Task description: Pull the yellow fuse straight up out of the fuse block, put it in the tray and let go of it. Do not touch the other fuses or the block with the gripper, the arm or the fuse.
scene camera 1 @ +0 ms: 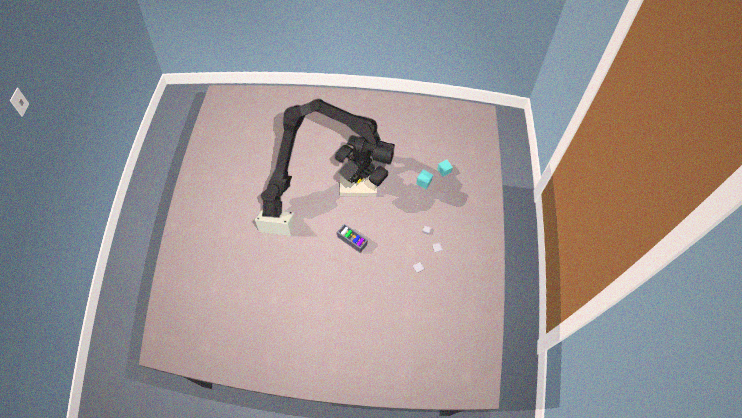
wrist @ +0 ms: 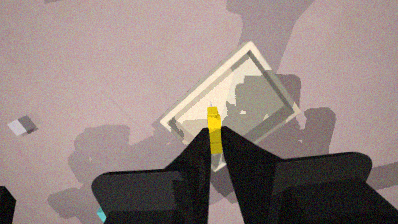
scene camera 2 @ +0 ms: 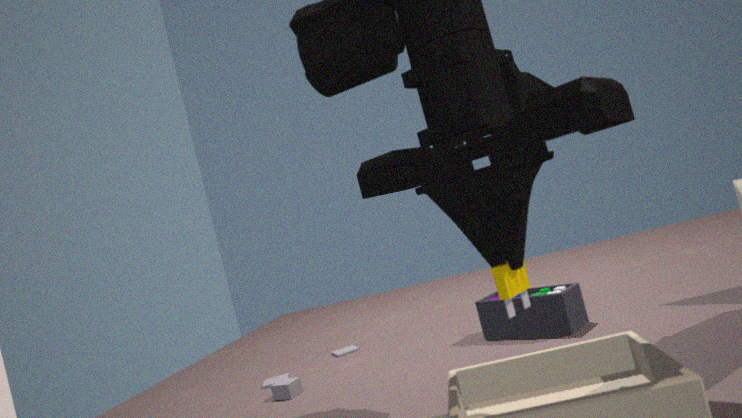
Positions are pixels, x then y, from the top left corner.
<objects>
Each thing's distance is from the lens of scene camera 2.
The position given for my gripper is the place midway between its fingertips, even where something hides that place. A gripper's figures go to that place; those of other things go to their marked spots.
my gripper (scene camera 2: 509,269): 0.36 m
yellow fuse (scene camera 2: 509,283): 0.35 m
tray (scene camera 2: 623,368): 0.41 m
The marked spots on the tray and the yellow fuse are 0.10 m apart.
</objects>
